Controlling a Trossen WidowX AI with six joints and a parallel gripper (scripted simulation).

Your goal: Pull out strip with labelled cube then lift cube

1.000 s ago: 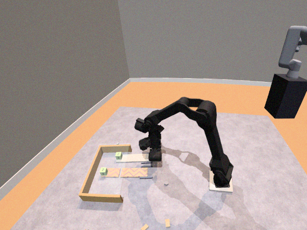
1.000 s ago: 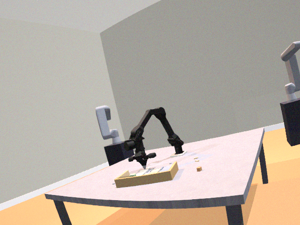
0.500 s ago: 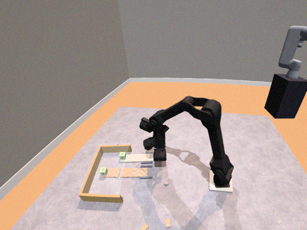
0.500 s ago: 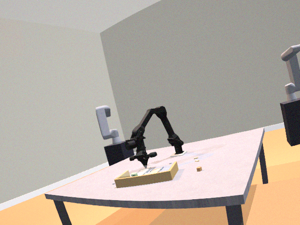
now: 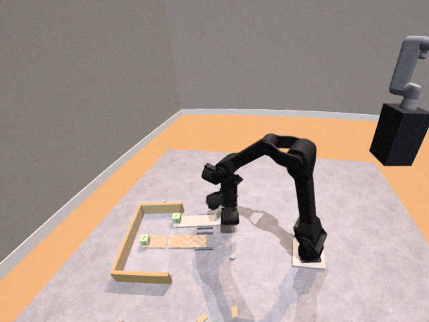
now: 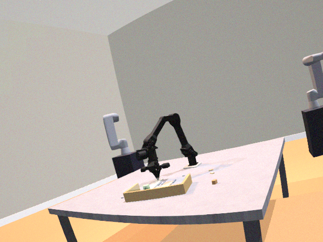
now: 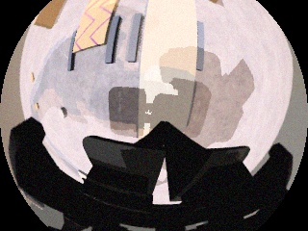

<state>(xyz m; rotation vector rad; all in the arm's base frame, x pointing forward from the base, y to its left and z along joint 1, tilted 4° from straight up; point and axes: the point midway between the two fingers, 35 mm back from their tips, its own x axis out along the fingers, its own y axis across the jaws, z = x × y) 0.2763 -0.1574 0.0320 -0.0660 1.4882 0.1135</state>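
Right now my gripper tip is 100 mm short of the cream strip and 20 mm to the right of it. Also, from my gripper tip: grey disc: 30 mm behind, 170 mm to the left.
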